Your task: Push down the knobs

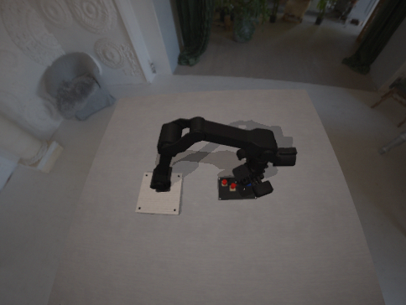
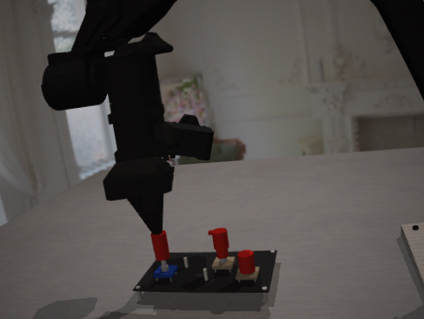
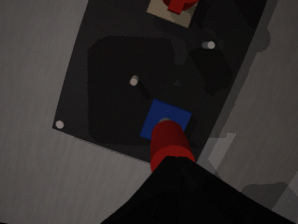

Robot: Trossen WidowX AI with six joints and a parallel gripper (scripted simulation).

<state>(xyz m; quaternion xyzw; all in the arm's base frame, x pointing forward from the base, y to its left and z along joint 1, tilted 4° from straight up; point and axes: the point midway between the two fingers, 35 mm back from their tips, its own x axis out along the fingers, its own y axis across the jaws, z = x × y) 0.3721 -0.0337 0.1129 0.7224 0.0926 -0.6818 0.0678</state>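
The blue potentiometer is 3 cm below my gripper tip. Also, from my gripper tip: tan potentiometer 7 cm behind, 2 cm to the right, 3 cm below.
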